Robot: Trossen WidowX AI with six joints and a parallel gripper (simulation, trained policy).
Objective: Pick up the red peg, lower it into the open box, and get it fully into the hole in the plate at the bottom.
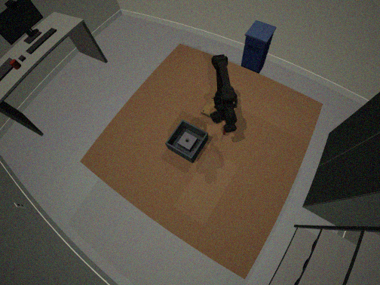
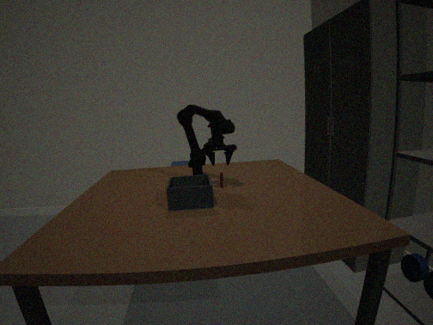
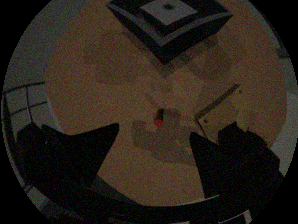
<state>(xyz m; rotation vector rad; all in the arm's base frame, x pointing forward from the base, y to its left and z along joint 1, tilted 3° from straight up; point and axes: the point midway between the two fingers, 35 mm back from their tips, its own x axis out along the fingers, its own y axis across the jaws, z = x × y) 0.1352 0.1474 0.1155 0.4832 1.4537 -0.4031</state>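
The red peg is 80 mm below my gripper tip. The rest, counted from my gripper tip: box: 200 mm ahead, 130 mm to the right, 90 mm below; then plate: 200 mm ahead, 130 mm to the right, 70 mm below.
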